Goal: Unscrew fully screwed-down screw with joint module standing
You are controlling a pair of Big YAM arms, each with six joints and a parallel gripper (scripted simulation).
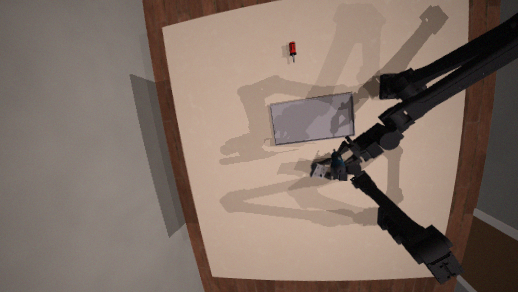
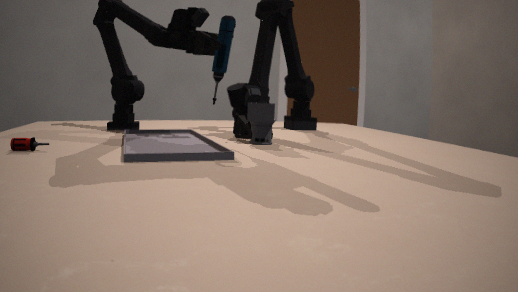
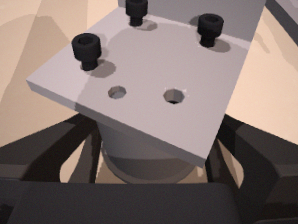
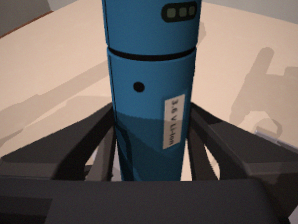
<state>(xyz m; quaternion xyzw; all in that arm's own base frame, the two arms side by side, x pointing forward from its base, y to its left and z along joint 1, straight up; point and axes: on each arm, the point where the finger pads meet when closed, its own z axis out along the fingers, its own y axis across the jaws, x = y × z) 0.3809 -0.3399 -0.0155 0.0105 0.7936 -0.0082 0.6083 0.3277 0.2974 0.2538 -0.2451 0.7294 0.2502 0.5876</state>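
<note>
My left gripper is now 10 mm below the grey joint module. From my left hand the other things lie so: grey bracket (50 mm above); then screwdriver bit (120 mm to the right, 110 mm above, 60 mm behind); then shallow grey tray (260 mm to the right, 20 mm below, 10 mm ahead).
</note>
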